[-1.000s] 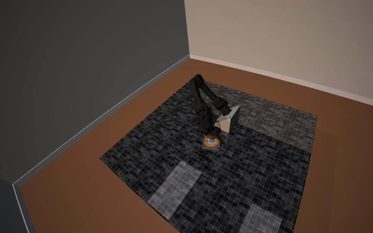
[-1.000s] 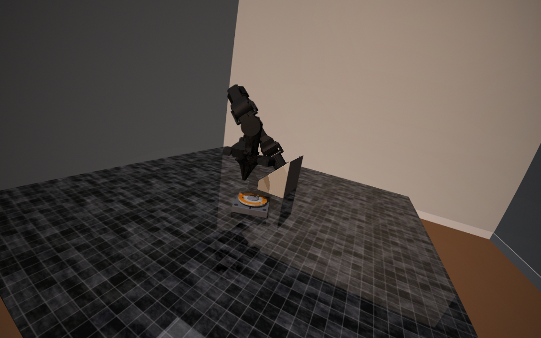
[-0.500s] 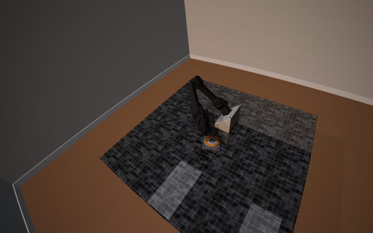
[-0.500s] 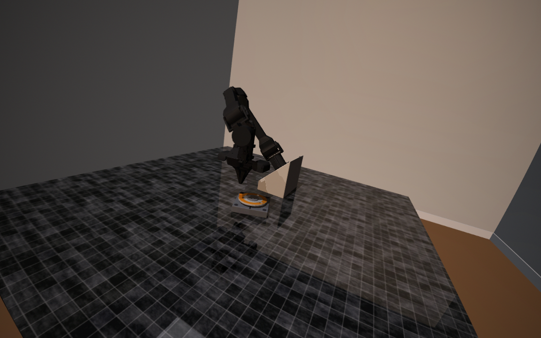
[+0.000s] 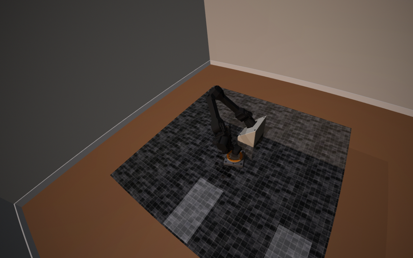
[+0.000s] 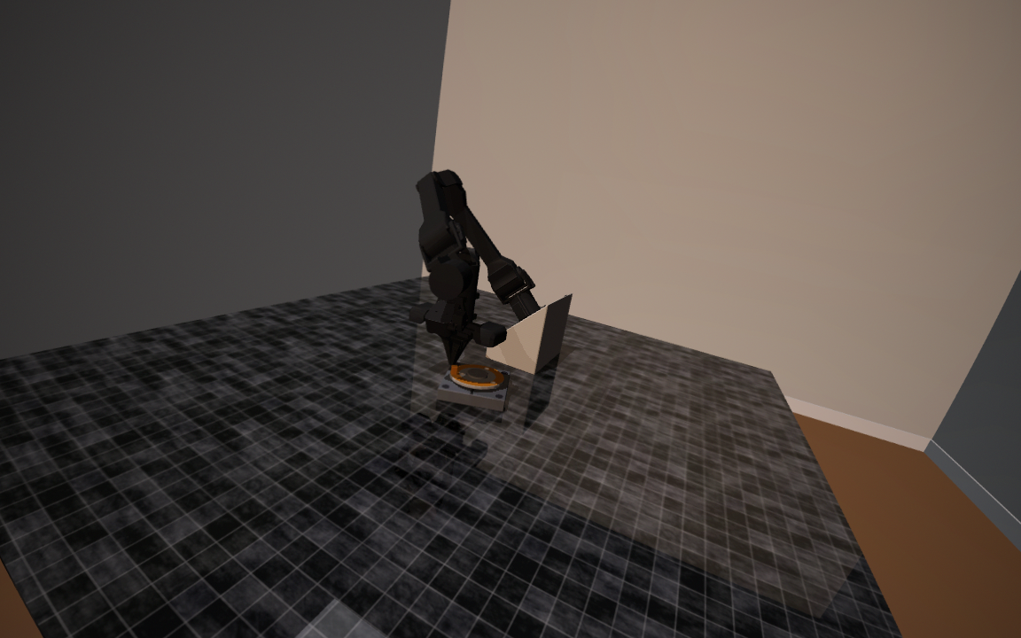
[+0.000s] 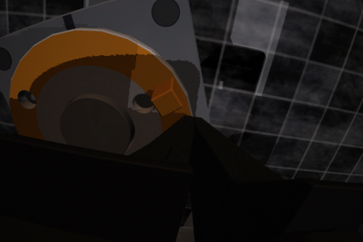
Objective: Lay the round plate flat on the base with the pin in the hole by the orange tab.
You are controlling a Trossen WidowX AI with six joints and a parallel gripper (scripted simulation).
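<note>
The grey square base lies 5 cm to the left of my gripper tip, 2 cm below it and 2 cm behind it.
</note>
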